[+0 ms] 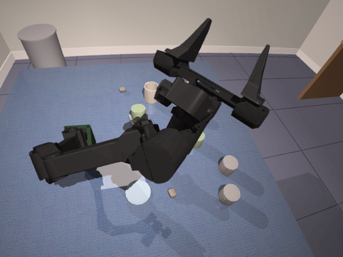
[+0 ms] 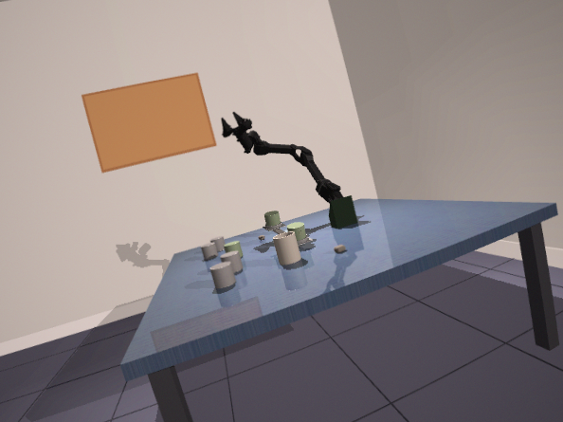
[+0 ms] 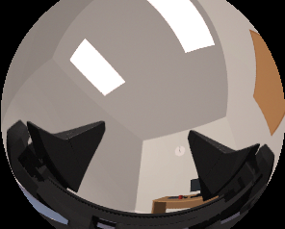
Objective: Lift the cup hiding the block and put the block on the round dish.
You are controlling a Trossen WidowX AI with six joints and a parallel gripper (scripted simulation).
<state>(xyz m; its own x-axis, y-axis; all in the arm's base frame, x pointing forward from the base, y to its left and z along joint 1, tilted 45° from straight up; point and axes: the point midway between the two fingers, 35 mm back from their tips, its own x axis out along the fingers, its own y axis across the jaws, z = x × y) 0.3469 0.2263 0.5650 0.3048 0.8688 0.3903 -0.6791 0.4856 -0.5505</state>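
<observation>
Right now the pale green block is 140 mm behind my gripper tip, 380 mm to the left of it and 630 mm below it. Also, from my gripper tip: round pale blue dish (150 mm behind, 10 mm to the left, 670 mm below); then small balance (100 mm behind, 250 mm to the left, 640 mm below); then balance beam (100 mm behind, 250 mm to the left, 630 mm below).
</observation>
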